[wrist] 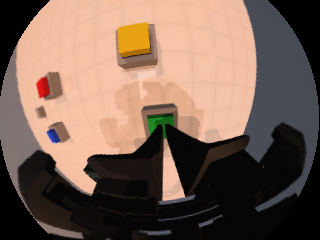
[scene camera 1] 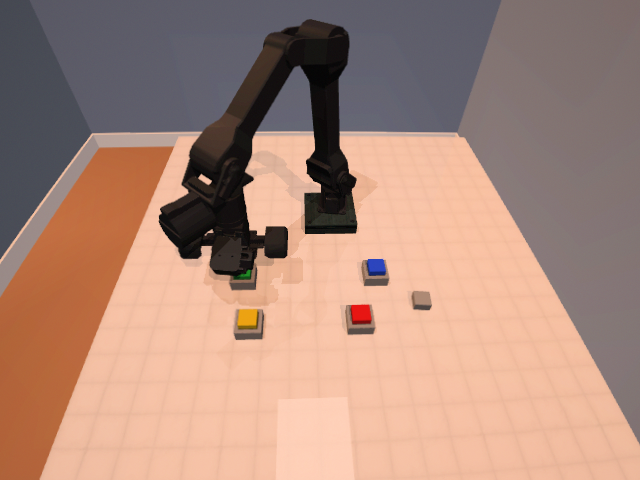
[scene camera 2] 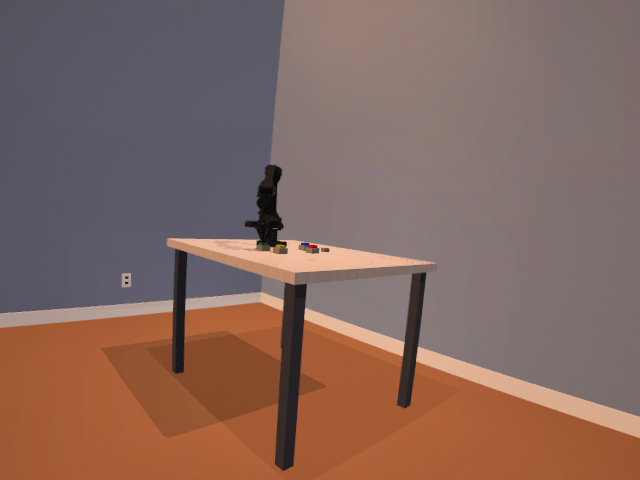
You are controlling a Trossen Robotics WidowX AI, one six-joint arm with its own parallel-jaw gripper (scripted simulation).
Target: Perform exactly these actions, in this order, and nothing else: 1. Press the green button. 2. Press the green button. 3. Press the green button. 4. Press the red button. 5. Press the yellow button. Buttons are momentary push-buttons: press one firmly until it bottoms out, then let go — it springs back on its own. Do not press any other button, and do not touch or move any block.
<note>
In view: the gripper (scene camera 1: 241, 270) and a yellow button (wrist: 133, 39).
The gripper shows as well in the wrist view (wrist: 163, 127).
</note>
